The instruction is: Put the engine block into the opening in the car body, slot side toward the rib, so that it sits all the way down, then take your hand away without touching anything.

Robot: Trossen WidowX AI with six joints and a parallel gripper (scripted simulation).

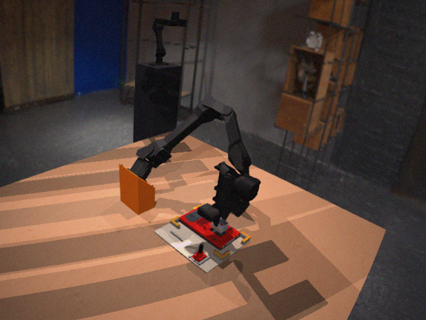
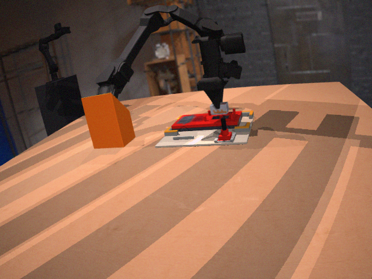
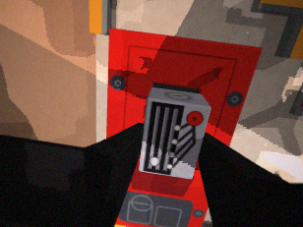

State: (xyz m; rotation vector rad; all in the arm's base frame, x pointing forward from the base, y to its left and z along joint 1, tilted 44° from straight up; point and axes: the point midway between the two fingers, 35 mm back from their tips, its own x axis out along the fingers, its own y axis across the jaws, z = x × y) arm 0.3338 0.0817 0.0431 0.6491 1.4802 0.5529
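The grey engine block is 1 cm below my gripper tip.
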